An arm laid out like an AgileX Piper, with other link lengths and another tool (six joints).
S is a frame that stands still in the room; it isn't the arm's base.
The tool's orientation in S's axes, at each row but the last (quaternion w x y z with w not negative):
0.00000 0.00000 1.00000 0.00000
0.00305 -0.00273 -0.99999 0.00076
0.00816 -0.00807 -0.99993 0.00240
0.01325 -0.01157 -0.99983 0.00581
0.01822 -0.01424 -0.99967 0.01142
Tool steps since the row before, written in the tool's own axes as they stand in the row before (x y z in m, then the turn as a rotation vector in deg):
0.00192 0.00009 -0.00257 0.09 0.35 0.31
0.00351 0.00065 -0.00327 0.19 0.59 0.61
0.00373 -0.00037 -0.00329 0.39 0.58 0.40
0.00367 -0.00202 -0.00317 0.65 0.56 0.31
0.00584 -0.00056 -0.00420 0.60 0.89 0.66
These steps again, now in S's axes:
-0.00192 0.00009 0.00257 -0.09 0.35 -0.31
-0.00349 0.00067 0.00329 -0.19 0.59 -0.61
-0.00368 -0.00029 0.00335 -0.39 0.58 -0.40
-0.00363 -0.00190 0.00329 -0.64 0.57 -0.30
-0.00570 -0.00030 0.00442 -0.60 0.89 -0.66

